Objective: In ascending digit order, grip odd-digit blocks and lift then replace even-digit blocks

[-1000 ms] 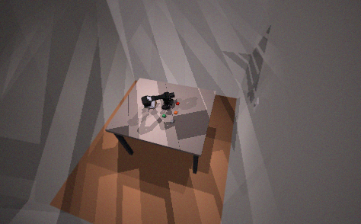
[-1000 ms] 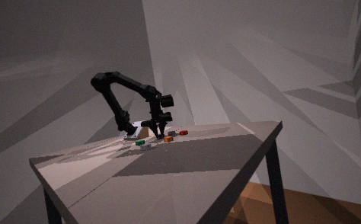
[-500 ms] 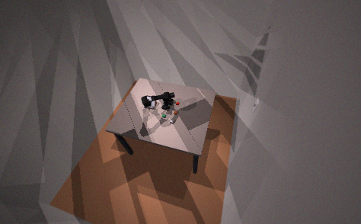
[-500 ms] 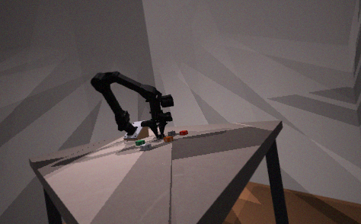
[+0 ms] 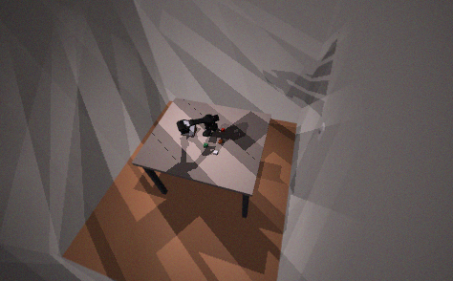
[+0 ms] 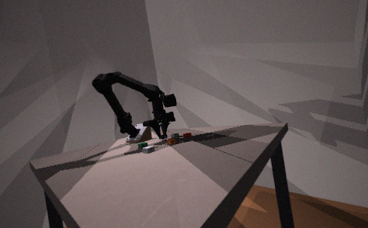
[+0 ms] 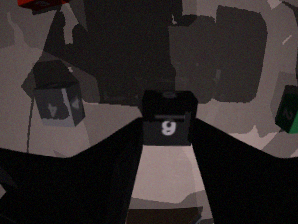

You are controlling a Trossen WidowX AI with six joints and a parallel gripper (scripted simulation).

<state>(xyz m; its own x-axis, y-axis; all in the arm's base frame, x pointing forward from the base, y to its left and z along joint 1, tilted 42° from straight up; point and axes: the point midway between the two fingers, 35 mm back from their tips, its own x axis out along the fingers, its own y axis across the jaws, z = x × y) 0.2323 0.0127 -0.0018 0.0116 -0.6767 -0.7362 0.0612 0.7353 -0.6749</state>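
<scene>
Right now the black block is right at my gripper tip. Also, from my gripper tip: grey block (10 mm ahead, 90 mm to the left, 10 mm below); then orange block (120 mm ahead, 60 mm to the right, 10 mm below); then green block (130 mm to the right, 10 mm below).
</scene>
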